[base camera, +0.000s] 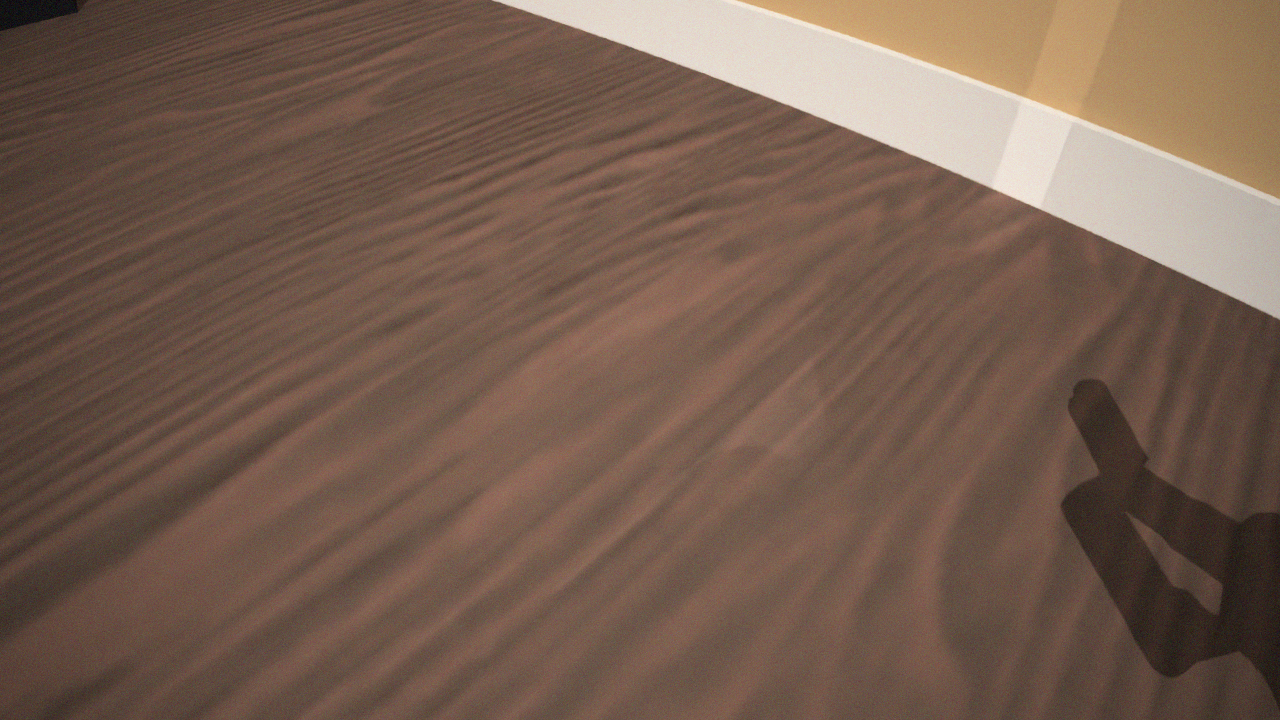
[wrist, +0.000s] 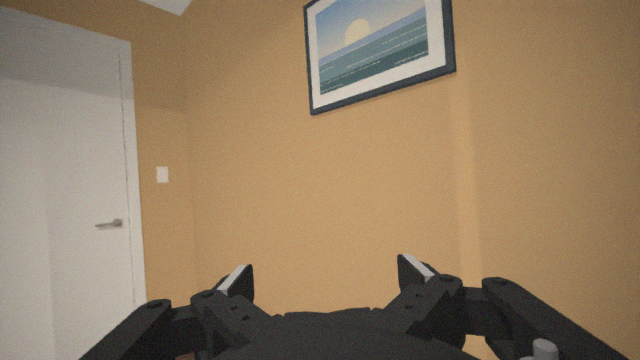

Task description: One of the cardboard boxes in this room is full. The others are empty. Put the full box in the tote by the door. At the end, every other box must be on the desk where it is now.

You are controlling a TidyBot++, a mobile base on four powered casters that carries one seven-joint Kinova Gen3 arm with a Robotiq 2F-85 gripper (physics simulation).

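Places are measured from the arm's base along level axes (x ahead, y right, z down), in metres.
Where they show: gripper, fingertip midpoint: (wrist: pixel 325 275).
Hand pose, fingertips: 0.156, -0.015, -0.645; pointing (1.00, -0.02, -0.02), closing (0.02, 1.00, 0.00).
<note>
After its pixels a point has its place, as x, y, z.
My gripper (wrist: pixel 325 275) {0.156, -0.015, -0.645} is open and empty in the wrist view, with its fingers wide apart in front of the orange wall. No cardboard box and no desk show in either view. The white door (wrist: pixel 75 165) {1.499, -1.461, -0.889} stands at the left of the wrist view, with a lever handle at its right side. A small part of a dark object (base camera: pixel 34 10) {1.200, -0.914, 0.379} shows at the top left corner of the base camera view; I cannot tell whether it is the tote.
The wooden floor (base camera: pixel 501 358) {0.477, -0.085, 0.396} runs up to a white baseboard (base camera: pixel 805 71) {0.879, 0.175, 0.353} under the orange wall (wrist: pixel 325 190) {1.068, -0.015, -0.663} (base camera: pixel 1199 98) {0.652, 0.448, 0.256}. The arm's shadow falls on the floor at the right. A framed sea picture (wrist: pixel 372 47) {0.870, 0.171, -1.130} and a light switch (wrist: pixel 162 174) {1.844, -1.167, -0.825} are on the walls.
</note>
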